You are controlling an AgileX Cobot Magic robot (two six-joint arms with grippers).
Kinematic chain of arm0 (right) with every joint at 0, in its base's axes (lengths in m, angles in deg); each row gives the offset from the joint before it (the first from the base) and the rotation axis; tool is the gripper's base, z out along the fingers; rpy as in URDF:
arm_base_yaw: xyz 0 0 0.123 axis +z
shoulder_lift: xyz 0 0 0 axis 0.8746 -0.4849 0
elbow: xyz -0.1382 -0.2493 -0.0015 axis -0.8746 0.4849 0
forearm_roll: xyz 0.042 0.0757 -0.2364 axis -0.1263 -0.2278 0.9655
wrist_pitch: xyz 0 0 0 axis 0.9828 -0.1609 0.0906
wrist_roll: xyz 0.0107 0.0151 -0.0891 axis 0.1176 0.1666 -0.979
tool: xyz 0 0 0 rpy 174.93 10.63 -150.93
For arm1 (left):
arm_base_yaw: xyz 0 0 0.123 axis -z
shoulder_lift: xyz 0 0 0 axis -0.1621 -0.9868 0
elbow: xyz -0.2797 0.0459 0.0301 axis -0.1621 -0.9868 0
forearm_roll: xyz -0.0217 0.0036 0.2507 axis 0.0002 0 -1
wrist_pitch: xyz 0 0 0 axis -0.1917 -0.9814 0
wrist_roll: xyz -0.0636 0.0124 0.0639 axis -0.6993 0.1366 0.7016
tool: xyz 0 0 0 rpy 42.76 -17.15 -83.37
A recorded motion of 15 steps. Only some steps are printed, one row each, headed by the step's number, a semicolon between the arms.
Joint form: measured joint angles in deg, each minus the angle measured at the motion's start. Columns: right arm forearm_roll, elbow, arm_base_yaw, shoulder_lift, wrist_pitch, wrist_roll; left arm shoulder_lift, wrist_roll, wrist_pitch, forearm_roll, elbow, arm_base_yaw.
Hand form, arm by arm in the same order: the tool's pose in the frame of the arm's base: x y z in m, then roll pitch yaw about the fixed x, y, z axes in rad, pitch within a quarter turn. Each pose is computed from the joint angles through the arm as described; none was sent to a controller.
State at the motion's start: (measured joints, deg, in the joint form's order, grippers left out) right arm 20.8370 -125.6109 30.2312 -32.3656 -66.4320 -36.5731; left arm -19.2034 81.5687 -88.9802 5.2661 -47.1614 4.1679
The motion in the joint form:
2: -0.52 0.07 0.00 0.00 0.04 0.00; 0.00 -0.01 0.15 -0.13 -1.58 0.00
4: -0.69 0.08 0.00 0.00 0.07 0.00; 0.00 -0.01 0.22 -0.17 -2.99 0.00
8: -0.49 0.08 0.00 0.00 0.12 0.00; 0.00 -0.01 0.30 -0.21 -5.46 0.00
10: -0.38 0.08 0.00 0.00 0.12 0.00; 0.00 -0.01 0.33 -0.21 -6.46 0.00
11: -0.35 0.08 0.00 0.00 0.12 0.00; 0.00 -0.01 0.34 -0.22 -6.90 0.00
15: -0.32 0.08 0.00 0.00 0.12 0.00; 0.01 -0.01 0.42 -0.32 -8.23 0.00
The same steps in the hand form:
2: 0.0549 0.0407 0.3220 -2.4653 0.7520 -1.5249; 0.0477 -0.0192 0.3264 2.7484 1.1714 2.3949
4: 0.0547 0.0408 0.3218 -2.4690 0.7523 -1.5261; 0.0497 -0.0196 0.3189 2.7752 1.1506 2.4198
8: 0.0549 0.0408 0.3220 -2.4642 0.7528 -1.5234; 0.0526 -0.0202 0.3056 2.8181 1.1131 2.4590
10: 0.0551 0.0407 0.3221 -2.4617 0.7528 -1.5223; 0.0536 -0.0205 0.3001 2.8342 1.0977 2.4735
11: 0.0551 0.0407 0.3222 -2.4610 0.7528 -1.5220; 0.0540 -0.0206 0.2977 2.8407 1.0908 2.4793
15: 0.0551 0.0407 0.3222 -2.4604 0.7528 -1.5217; 0.0552 -0.0207 0.2905 2.8562 1.0704 2.4937

